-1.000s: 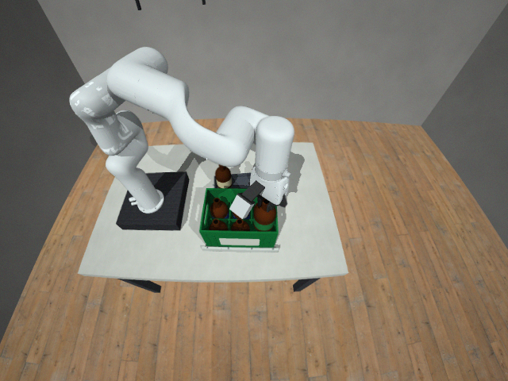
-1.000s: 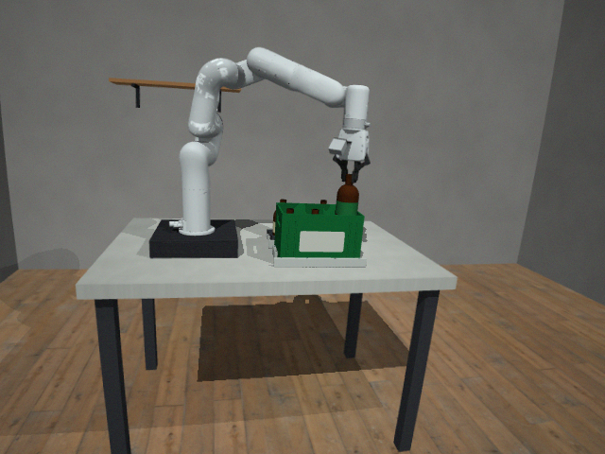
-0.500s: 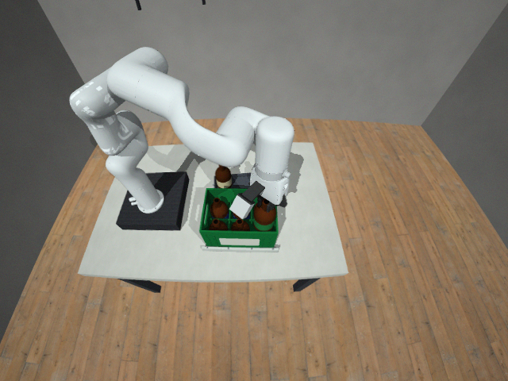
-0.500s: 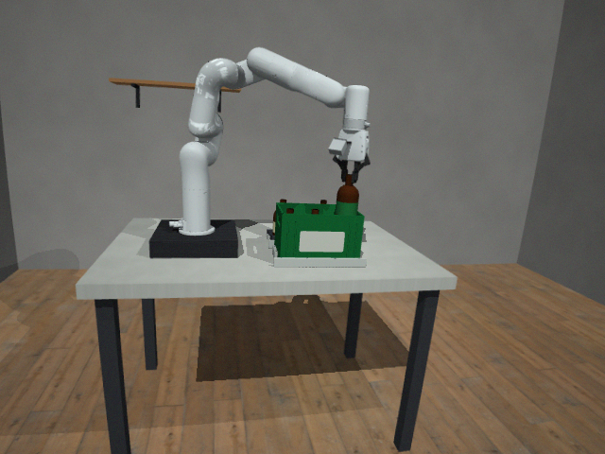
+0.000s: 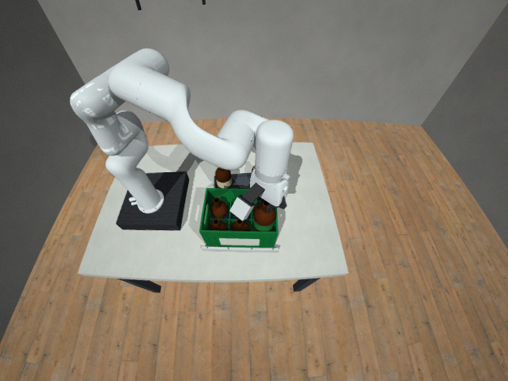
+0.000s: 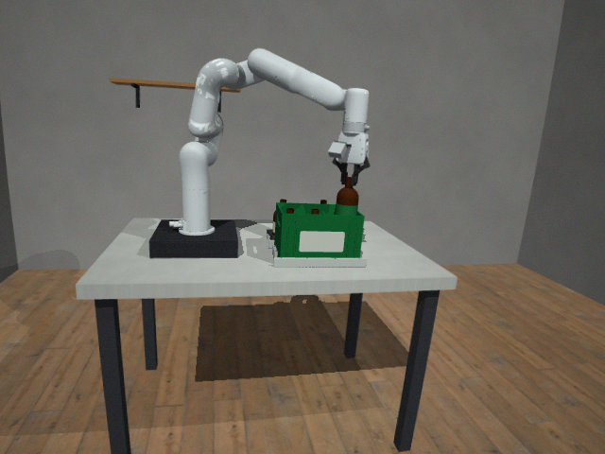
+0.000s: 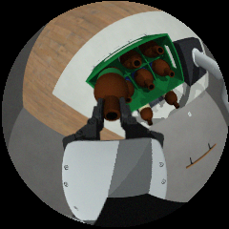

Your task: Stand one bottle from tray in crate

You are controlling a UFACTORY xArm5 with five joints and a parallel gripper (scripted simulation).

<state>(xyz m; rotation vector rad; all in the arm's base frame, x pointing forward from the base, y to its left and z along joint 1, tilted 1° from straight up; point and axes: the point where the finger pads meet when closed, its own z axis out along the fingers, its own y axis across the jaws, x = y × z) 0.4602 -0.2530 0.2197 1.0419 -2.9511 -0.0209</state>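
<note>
My hand is 70 mm above the brown bottle. The rest, counted from my hand: green crate (210 mm below, 70 mm behind, 60 mm to the left); dark tray (300 mm to the left, 280 mm below, 20 mm behind).
</note>
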